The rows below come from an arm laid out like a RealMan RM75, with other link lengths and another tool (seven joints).
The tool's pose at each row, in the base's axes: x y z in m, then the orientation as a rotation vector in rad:
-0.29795, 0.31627, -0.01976, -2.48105, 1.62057, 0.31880
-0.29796, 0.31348, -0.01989, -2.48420, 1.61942, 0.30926
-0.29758, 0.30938, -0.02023, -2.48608, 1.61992, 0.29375
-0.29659, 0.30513, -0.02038, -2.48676, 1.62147, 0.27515
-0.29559, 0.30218, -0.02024, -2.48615, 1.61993, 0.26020
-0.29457, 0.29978, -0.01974, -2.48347, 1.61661, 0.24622
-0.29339, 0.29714, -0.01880, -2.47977, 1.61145, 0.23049
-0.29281, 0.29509, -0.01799, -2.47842, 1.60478, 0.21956
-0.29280, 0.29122, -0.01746, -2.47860, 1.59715, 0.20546
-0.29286, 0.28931, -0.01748, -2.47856, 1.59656, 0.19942
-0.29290, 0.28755, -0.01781, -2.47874, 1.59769, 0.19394
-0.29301, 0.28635, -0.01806, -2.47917, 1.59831, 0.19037
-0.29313, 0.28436, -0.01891, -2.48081, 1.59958, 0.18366
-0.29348, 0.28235, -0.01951, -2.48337, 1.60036, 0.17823
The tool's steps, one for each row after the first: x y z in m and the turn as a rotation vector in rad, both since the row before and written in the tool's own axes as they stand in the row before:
0.00249, 0.00113, -0.00057, 0.00242, 0.00597, -0.00219
0.00386, 0.00130, -0.00071, 0.00534, 0.00891, -0.00121
0.00419, 0.00080, -0.00095, 0.00709, 0.01028, -0.00041
0.00298, 0.00026, -0.00089, 0.00748, 0.00681, -0.00167
0.00242, 0.00000, -0.00109, 0.00916, 0.00477, -0.00207
0.00260, -0.00007, -0.00157, 0.01129, 0.00462, -0.00298
0.00187, 0.00024, -0.00128, 0.00810, 0.00281, -0.00430
0.00332, 0.00150, -0.00141, 0.00866, 0.00492, -0.00556
0.00167, 0.00083, -0.00042, 0.00277, 0.00297, -0.00075
0.00161, 0.00077, -0.00008, 0.00171, 0.00336, 0.00025
0.00107, 0.00061, -0.00003, 0.00093, 0.00230, 0.00000
0.00189, 0.00098, 0.00038, 0.00110, 0.00475, -0.00020
0.00176, 0.00118, 0.00014, 0.00008, 0.00434, -0.00069

